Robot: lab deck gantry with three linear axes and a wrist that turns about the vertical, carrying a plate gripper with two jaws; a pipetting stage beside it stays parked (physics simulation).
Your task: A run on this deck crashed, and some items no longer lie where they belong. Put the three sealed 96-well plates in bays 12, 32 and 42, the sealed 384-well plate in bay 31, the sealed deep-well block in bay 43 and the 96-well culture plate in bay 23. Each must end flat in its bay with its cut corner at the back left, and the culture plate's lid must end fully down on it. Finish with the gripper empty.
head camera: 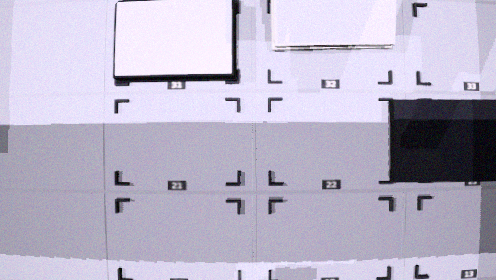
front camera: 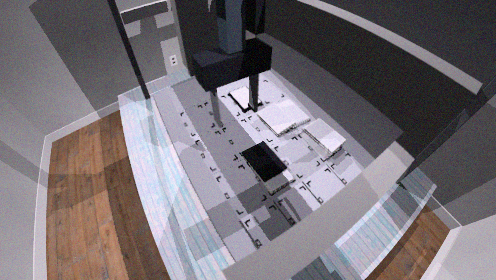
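Where they show: gripper, fingertip midpoint: [front camera: 236, 115]; robot's base at its link origin: [head camera: 122, 278] [front camera: 181, 114].
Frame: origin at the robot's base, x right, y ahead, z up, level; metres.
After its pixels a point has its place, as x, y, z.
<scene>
The plate with a white top and black body [front camera: 242, 96] {-0.250, 0.057, 0.014} [head camera: 175, 40] {-0.253, 0.067, 0.014} lies in bay 31. In the front view, white plates [front camera: 283, 116] {-0.312, 0.243, 0.026} lie overlapped around bays 32 and 42. The front one [head camera: 332, 22] {-0.269, 0.225, 0.018} sits behind bay 32's front marks. A white item [front camera: 325, 136] {-0.355, 0.409, 0.056} lies around bay 43, on something below it; its kind is unclear. A black slab [front camera: 264, 160] {-0.149, 0.357, 0.018} [head camera: 440, 140] {-0.150, 0.337, 0.017} lies across the line between bays 22 and 23, on a white piece [front camera: 281, 184] {-0.146, 0.450, 0.014} that sticks out to the right. My gripper [front camera: 236, 116] {-0.106, 0.270, 0.160} is open, its jaws apart above the left deck near bay 31. Cut corners are too small to tell.
Bay marks and number labels 21 [head camera: 176, 185] {-0.104, 0.064, 0.000}, 22 [head camera: 331, 184] {-0.104, 0.228, 0.000} and 32 [head camera: 330, 84] {-0.210, 0.228, 0.000} show. The dark gripper body [front camera: 232, 65] {-0.089, 0.300, 0.337} hangs over the back left of the deck. A pale rail [front camera: 320, 220] {0.005, 0.615, 0.400} runs along the deck's right edge, and a dark post [front camera: 131, 55] {0.102, -0.207, 0.220} stands at the left.
</scene>
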